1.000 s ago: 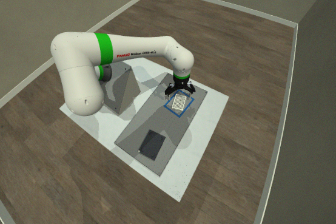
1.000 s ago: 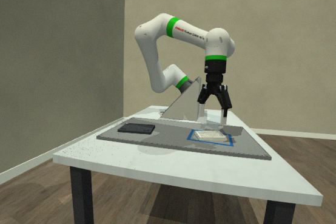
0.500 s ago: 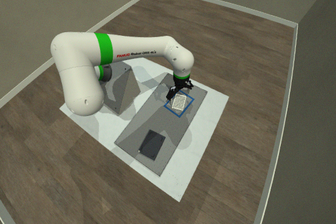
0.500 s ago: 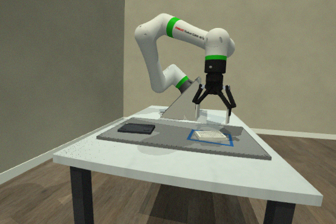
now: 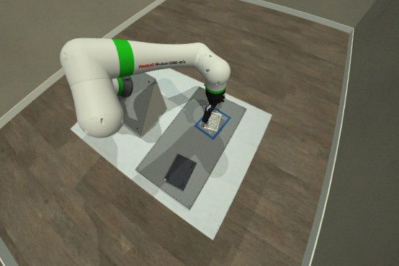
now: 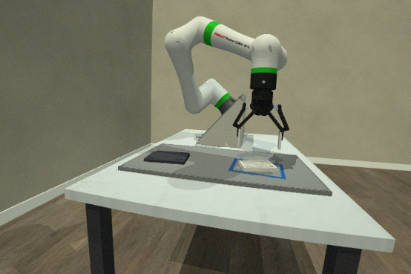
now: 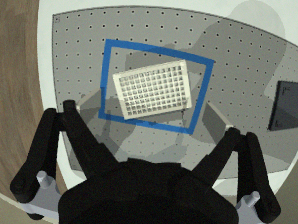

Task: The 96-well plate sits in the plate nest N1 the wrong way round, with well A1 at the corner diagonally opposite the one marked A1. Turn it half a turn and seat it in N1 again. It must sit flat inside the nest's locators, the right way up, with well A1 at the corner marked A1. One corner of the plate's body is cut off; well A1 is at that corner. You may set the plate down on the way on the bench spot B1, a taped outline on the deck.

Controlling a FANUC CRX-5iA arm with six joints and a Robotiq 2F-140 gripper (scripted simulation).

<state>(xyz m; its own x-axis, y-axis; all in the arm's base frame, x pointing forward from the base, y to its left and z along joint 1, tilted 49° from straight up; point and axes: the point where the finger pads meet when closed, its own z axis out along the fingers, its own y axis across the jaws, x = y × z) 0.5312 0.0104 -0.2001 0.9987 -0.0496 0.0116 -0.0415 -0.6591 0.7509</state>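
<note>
My hand is 80 mm above the white 96-well plate. Round my hand: white A1 corner mark (30 mm behind, 440 mm to the right, 80 mm below); then dark plate nest N1 (10 mm ahead, 360 mm to the right, 80 mm below).
</note>
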